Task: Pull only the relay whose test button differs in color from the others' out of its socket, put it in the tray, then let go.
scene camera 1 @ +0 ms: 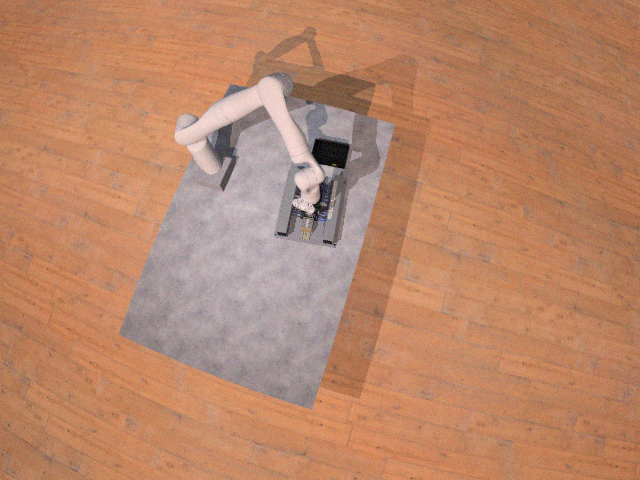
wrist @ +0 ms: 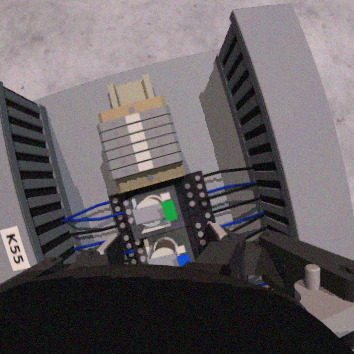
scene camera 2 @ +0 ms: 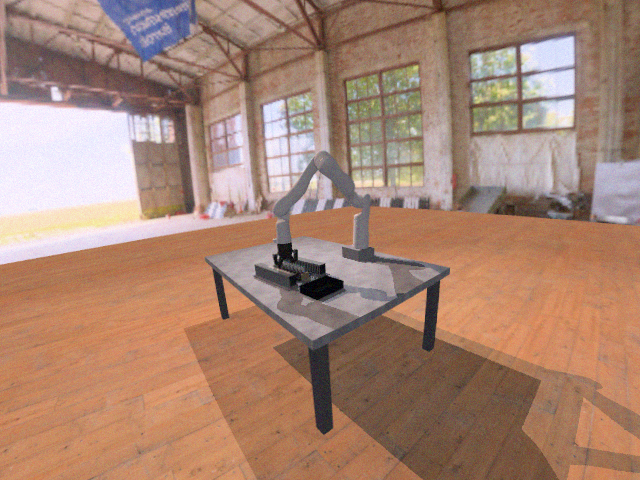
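Pixels of known places: gripper, fingertip midpoint: (wrist: 165, 241) (scene camera 2: 287, 270); arm's base, link origin: (scene camera 1: 212, 165) (scene camera 2: 360, 247).
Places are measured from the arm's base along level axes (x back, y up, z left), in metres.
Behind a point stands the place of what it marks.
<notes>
In the wrist view a relay with a green test button (wrist: 170, 210) {x -0.480, y 0.009, z -0.089 m} sits in a black socket (wrist: 194, 194) {x -0.463, y -0.033, z -0.090 m}. Beside it, nearer my gripper, a relay with a blue test button (wrist: 183, 259) {x -0.477, y 0.009, z -0.062 m} sits in the row, partly hidden by the gripper body. Any further relays are hidden there. My gripper (wrist: 165, 241) {x -0.489, y -0.037, z -0.058 m} (scene camera 2: 285, 262) {x -0.489, y -0.037, z -0.058 m} points down over the row. Its fingertips are apart, one on each side of the blue-button relay, with visible gaps to the relay body. The black tray (scene camera 1: 330, 152) {x -0.484, y -0.057, z 0.249 m} (scene camera 2: 321, 287) {x -0.471, y -0.057, z 0.210 m} stands at the end of the panel.
Two raised slotted wire ducts (wrist: 272, 65) {x -0.409, y 0.002, z -0.163 m} (wrist: 32, 150) {x -0.573, y -0.026, z -0.139 m} flank the row, the left one labelled K55 (wrist: 15, 248) {x -0.575, y 0.003, z -0.077 m}. Grey terminal blocks (wrist: 142, 142) {x -0.492, y -0.014, z -0.129 m} stand beyond the green-button relay. Blue and black wires run between the sockets and ducts. The grey table (scene camera 1: 232, 289) {x -0.277, y -0.060, z -0.487 m} (scene camera 2: 356, 325) {x -0.555, y -0.086, z 0.515 m} carries the panel.
</notes>
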